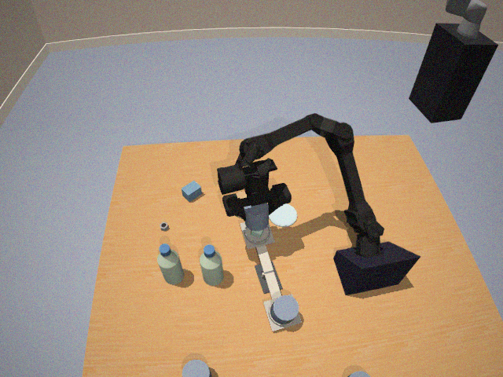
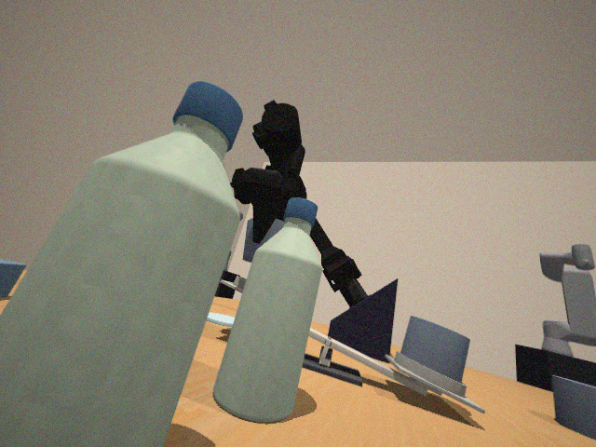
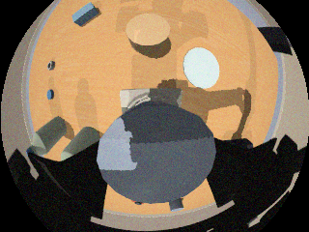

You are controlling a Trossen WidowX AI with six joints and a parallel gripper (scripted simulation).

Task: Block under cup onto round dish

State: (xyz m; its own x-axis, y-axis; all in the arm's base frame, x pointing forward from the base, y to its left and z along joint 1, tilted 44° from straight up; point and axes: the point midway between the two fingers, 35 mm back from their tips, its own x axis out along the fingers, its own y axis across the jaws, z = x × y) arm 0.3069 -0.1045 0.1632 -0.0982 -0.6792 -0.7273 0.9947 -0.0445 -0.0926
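The pale green block lies 6 cm below my gripper tip and 1 cm to the left of it. Round my gripper tip: grey-blue cup: 29 cm to the left, 9 cm below, 1 cm behind; then tan cylinder: 15 cm to the right, 11 cm below, 1 cm behind; then pale blue round dish: 14 cm below, 12 cm behind, 9 cm to the right.
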